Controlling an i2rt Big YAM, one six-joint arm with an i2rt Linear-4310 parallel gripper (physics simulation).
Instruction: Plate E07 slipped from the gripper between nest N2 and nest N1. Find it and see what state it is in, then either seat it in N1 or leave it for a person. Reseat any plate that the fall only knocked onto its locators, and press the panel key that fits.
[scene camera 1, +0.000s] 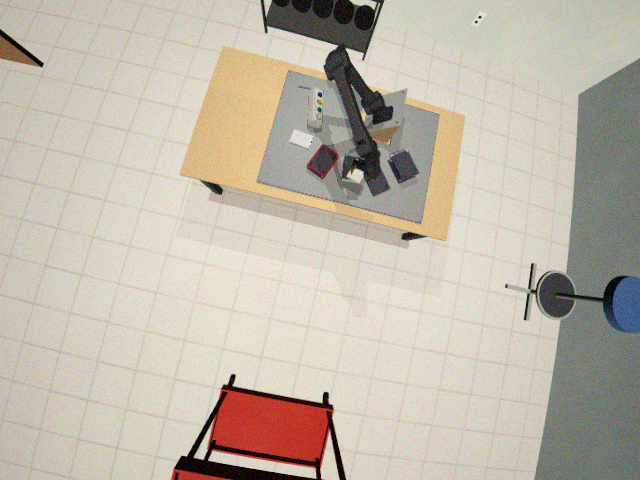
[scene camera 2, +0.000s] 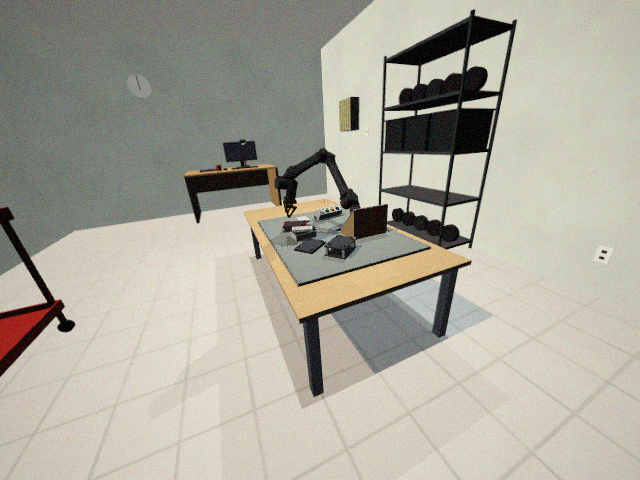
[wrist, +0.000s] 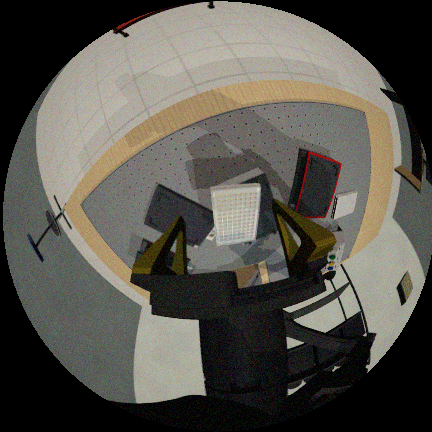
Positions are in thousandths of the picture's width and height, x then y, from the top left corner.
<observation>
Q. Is the gripper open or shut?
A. Open.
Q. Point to the gripper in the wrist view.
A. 527, 487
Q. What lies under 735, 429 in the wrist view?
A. A red-rimmed dark tray.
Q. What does the gripper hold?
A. Nothing.
</observation>
